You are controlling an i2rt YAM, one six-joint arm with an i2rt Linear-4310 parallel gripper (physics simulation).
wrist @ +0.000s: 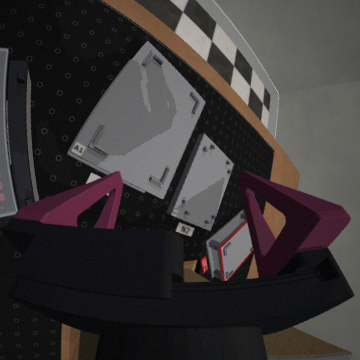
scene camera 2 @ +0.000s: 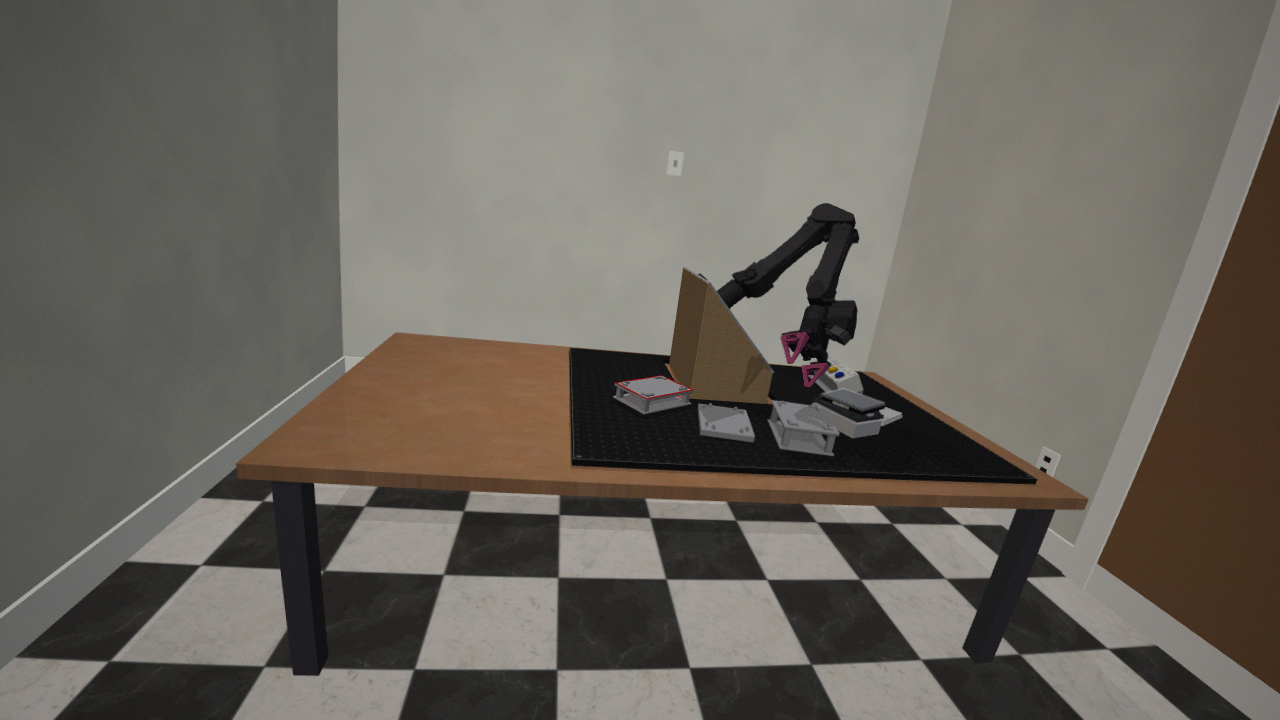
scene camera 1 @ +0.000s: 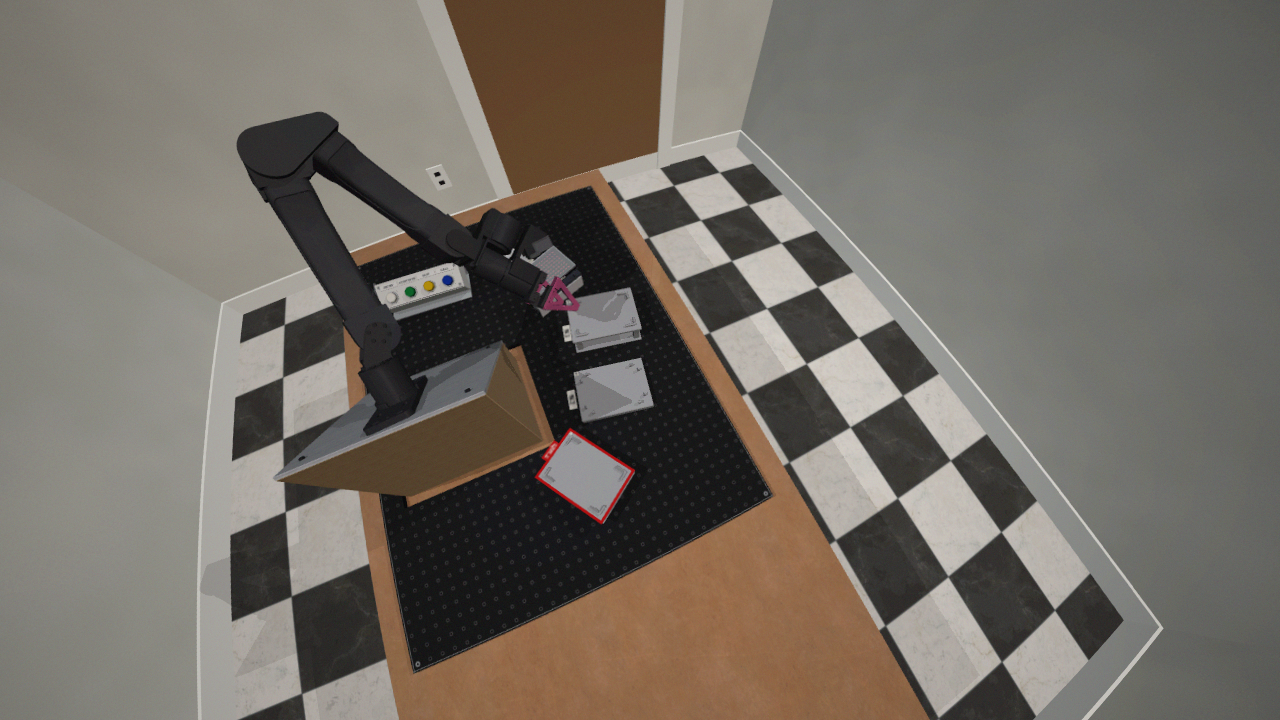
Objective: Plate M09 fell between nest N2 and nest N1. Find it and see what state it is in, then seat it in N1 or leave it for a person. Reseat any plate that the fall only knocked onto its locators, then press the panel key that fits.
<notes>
My gripper [scene camera 1: 570,305] is open and holds nothing. I also see a white button box [scene camera 1: 392,293], a grey station N2 [scene camera 1: 606,391] and a dark device [scene camera 2: 854,425].
My gripper shows as well in the wrist view [wrist: 180,177] and in scene camera 2 [scene camera 2: 799,375]. The white button box is seen too in scene camera 2 [scene camera 2: 851,380]. The grey station N2 is seen too in the wrist view [wrist: 199,191] and in scene camera 2 [scene camera 2: 714,421].
</notes>
